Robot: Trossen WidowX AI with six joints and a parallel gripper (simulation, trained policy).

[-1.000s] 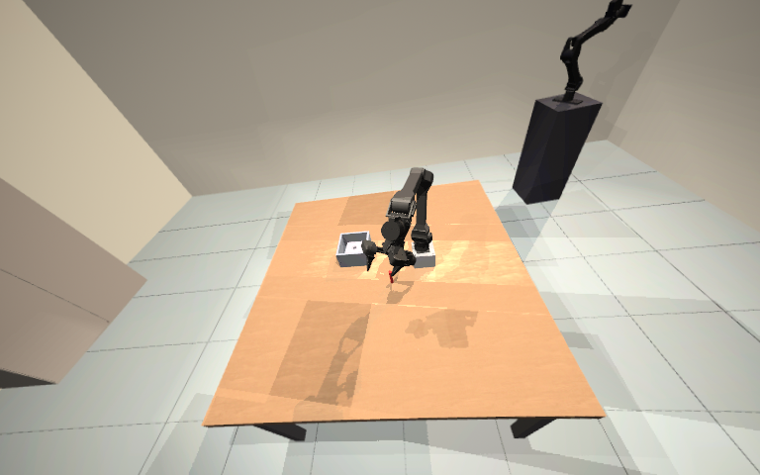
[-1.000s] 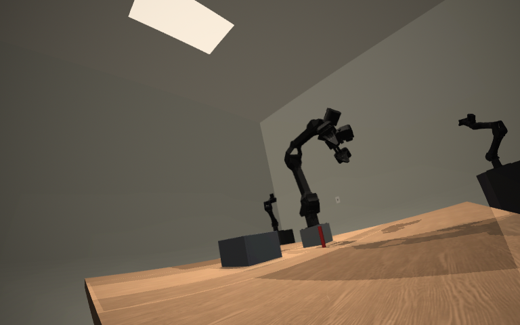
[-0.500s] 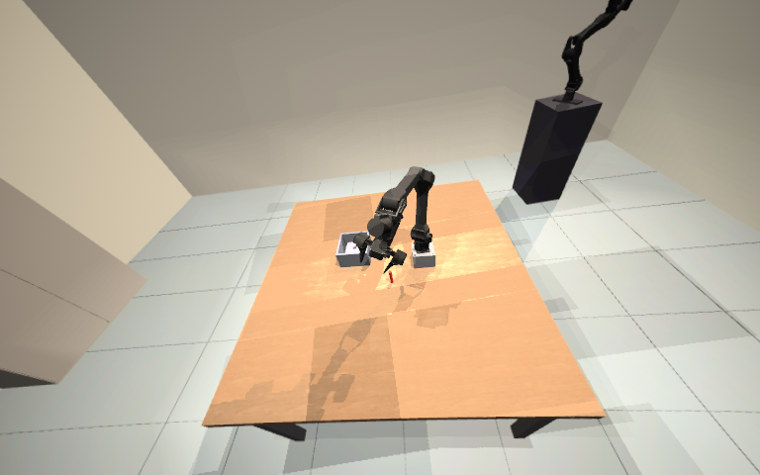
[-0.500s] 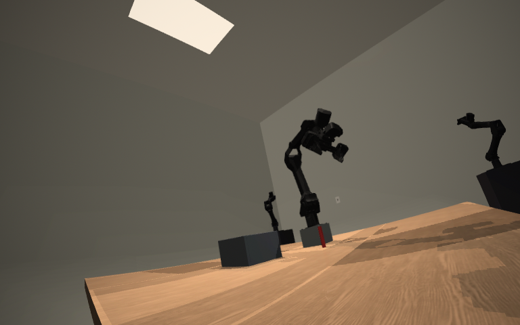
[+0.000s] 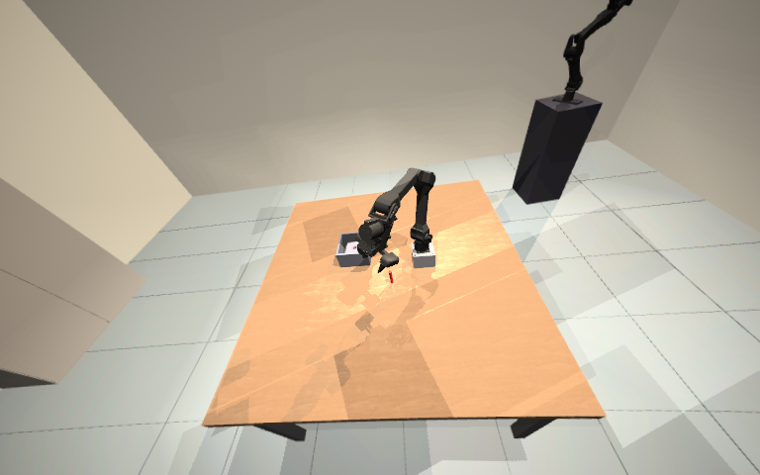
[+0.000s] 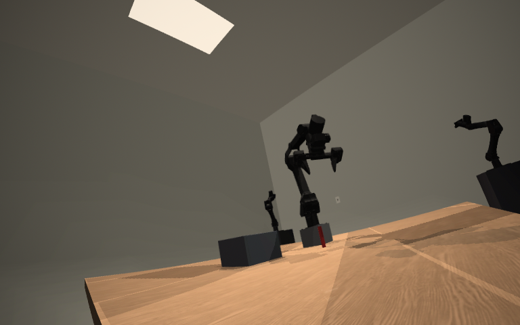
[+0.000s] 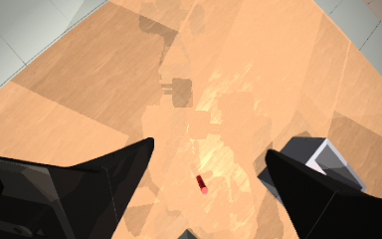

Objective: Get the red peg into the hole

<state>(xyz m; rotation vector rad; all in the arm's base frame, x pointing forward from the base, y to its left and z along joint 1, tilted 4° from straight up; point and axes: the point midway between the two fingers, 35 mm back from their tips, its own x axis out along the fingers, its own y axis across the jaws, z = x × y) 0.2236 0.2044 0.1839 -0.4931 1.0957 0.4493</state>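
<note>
Right now my gripper tip is 6 cm past the red peg, 9 cm to the left of it and 22 cm above it. From my gripper tip the other things lie so: grey box: 11 cm ahead, 30 cm to the right, 23 cm below.
</note>
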